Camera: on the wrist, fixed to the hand. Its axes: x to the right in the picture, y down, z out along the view.
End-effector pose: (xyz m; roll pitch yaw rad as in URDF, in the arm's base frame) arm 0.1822 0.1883 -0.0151 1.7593 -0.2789 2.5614
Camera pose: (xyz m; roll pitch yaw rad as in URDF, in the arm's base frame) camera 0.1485 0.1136 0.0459 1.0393 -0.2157 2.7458
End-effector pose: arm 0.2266 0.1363 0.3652 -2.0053 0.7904 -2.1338
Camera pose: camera 0.1398 0.1900 0.3597 -2.7707 0.6322 -2.2722
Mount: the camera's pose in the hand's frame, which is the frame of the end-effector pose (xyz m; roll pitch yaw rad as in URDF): 0.0045 0.0459 -0.0912 -0.6824 0.1657 -0.0925
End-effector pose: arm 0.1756 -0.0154 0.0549 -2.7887 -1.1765 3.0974
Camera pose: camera 0.2415 0.0564 0.0858 2.6876 -1.3620 -3.0479
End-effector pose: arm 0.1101 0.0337 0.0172 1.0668 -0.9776 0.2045
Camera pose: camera 0.0950 0.1348 0.0188 0.2774 -0.8113 0.3509
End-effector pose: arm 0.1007 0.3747 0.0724 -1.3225 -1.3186 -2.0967
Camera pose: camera 0.0009 0.3564 0.0601 -1.2784 -1.2977 -2.8388
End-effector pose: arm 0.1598 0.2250 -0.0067 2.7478 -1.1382 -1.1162
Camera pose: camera 0.1134 0.3031 0.0401 1.6553 -1.2250 -0.6662
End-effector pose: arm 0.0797 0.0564 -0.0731 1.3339 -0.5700 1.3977
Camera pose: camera -0.0197 0.0649 -0.0511 0.5847 -0.4366 1.5516
